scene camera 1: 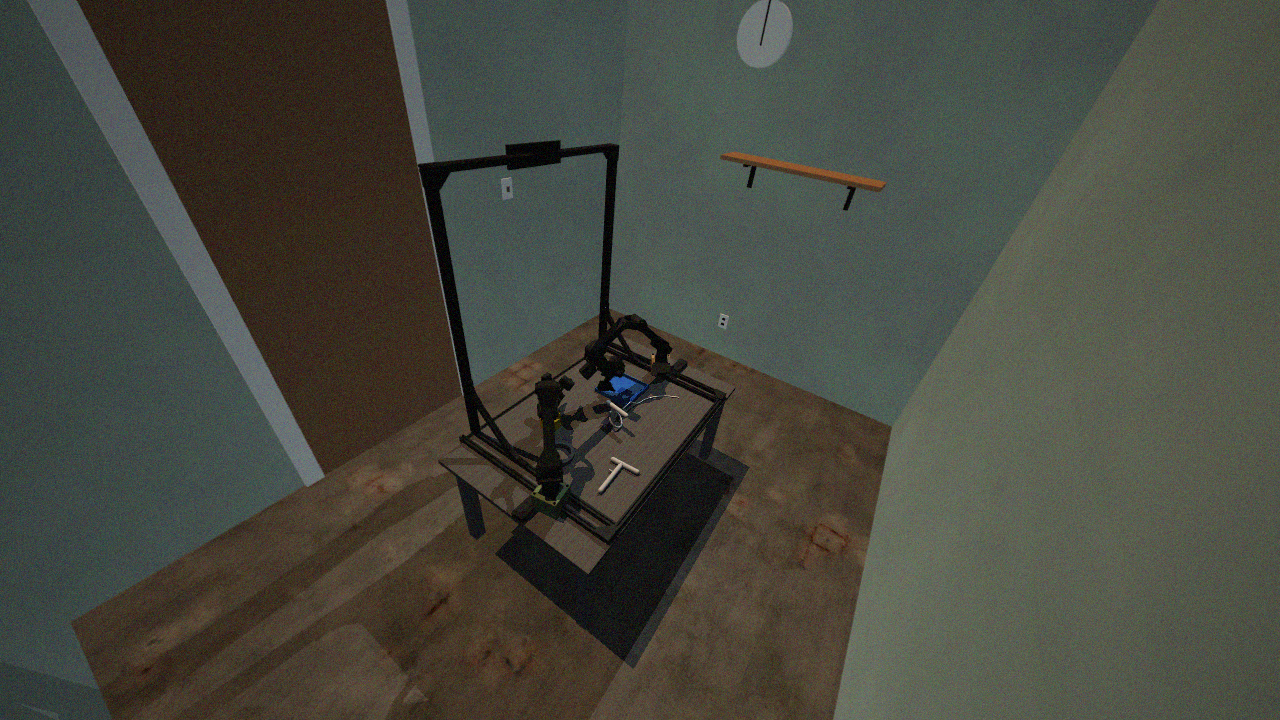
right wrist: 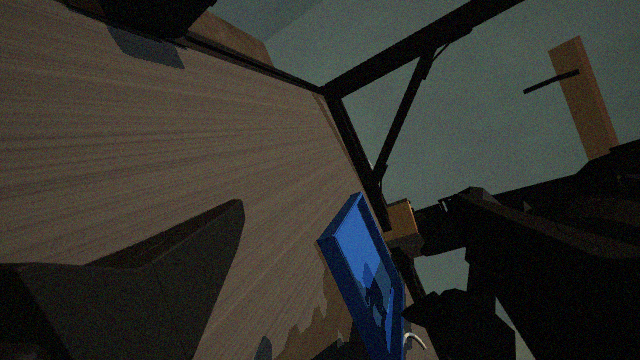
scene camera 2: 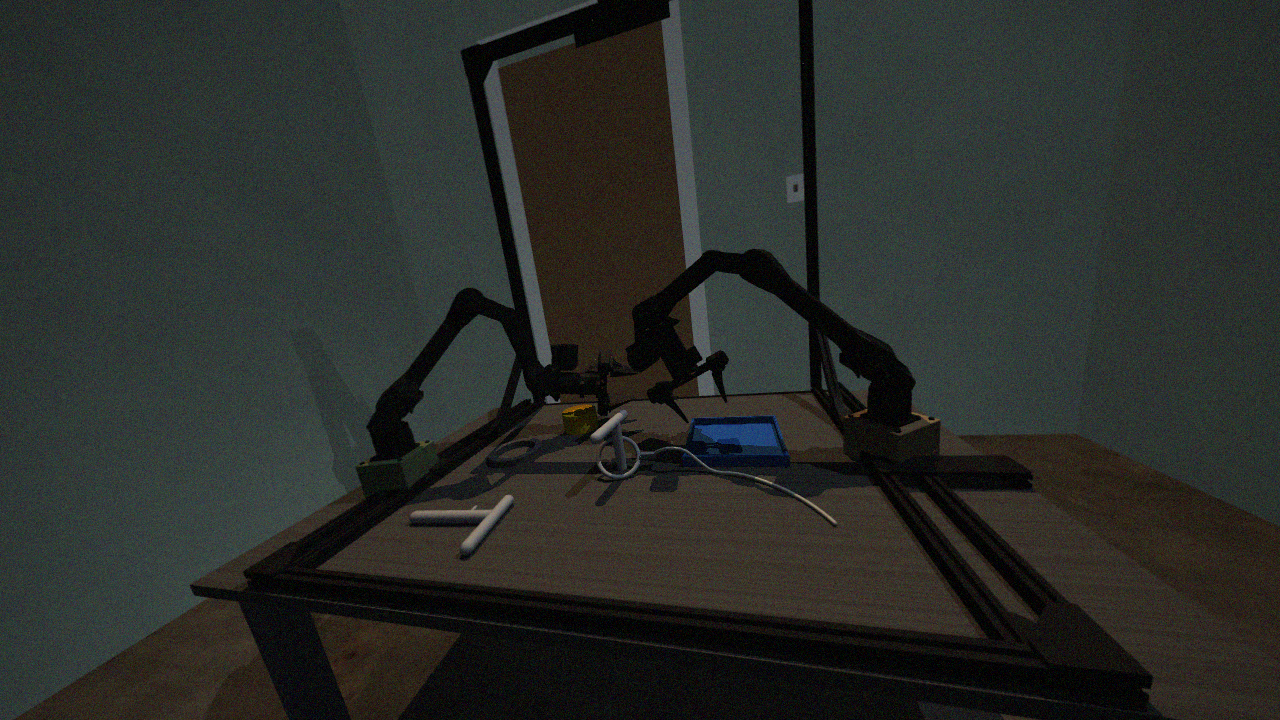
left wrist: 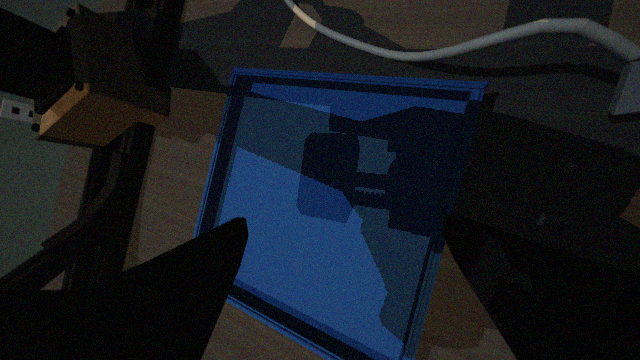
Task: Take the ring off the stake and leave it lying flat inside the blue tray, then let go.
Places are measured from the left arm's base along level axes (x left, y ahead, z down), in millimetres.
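Pixels of known places: left gripper, fingertip midpoint: [scene camera 1: 617, 383] [right wrist: 414, 281] [scene camera 2: 707, 412] [left wrist: 344, 225]; right gripper, fingertip midpoint: [right wrist: 346, 206] [scene camera 2: 636, 385]; left arm's base, origin of the base link: [scene camera 1: 661, 359] [right wrist: 418, 225] [scene camera 2: 889, 417] [left wrist: 54, 72]; right arm's base, origin of the base link: [scene camera 1: 551, 489] [scene camera 2: 396, 452].
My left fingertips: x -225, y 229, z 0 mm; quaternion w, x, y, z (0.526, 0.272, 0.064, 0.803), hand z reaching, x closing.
Ahead of a thing's pixels: the offset from my left fingertips to its top centre. "spot": to the spot under its first point.
A pale ring @(spot: dx +24, dy +222, dz +63 mm) [scene camera 2: 615, 476] lies around the foot of a white T-topped stake @(dx -2, dy +211, dz -38 mm) [scene camera 2: 622, 449] [scene camera 1: 617, 409] near the middle of the table. The blue tray @(dx +26, dy -42, dz +50 mm) [scene camera 2: 737, 457] [scene camera 1: 627, 390] [left wrist: 265, 200] [right wrist: 340, 271] sits just right of the stake and holds nothing. My left gripper [scene camera 2: 695, 395] [left wrist: 344, 225] is open and empty and hangs a little above the tray. My right gripper [scene camera 2: 602, 382] is open and empty, low behind the stake, tilted so that its wrist view looks along the table top.
A white cable [scene camera 2: 773, 489] [left wrist: 390, 53] curves from the stake past the tray's front. A dark ring @(dx -225, dy +395, dz +57 mm) [scene camera 2: 512, 452] and a yellow block @(dx -288, dy +223, dz +22 mm) [scene camera 2: 580, 417] lie left of the stake. A loose white T-piece @(dx +2, dy +511, dz +52 mm) [scene camera 2: 467, 522] [scene camera 1: 617, 473] lies at the front left. A black frame surrounds the table.
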